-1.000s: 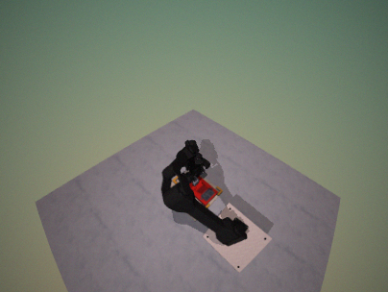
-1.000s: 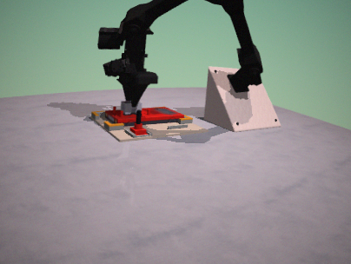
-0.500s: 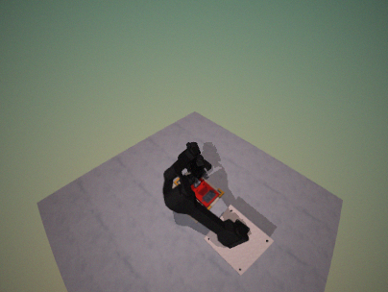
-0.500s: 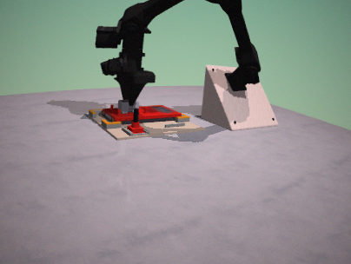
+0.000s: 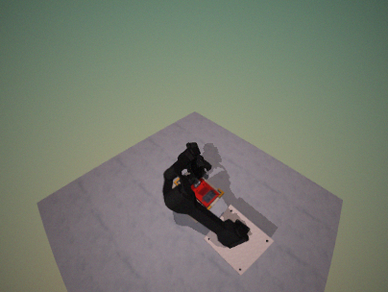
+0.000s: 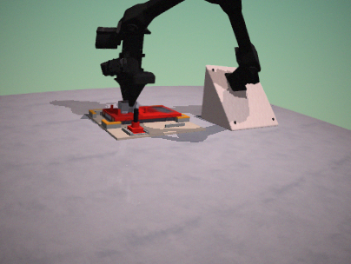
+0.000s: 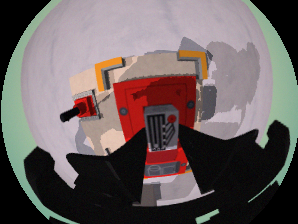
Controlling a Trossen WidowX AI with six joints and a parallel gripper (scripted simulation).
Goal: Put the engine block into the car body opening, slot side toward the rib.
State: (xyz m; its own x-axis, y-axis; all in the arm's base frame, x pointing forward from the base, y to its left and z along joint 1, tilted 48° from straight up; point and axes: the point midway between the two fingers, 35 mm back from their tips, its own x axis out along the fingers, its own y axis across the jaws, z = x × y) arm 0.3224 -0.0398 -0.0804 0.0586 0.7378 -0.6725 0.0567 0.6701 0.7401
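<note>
The grey engine block lies 1 cm below my gripper tip. Round my gripper tip: tan base plate (2 cm behind, 2 cm to the left, 3 cm below); black upright peg (4 cm ahead, 12 cm to the left, 1 cm below).
</note>
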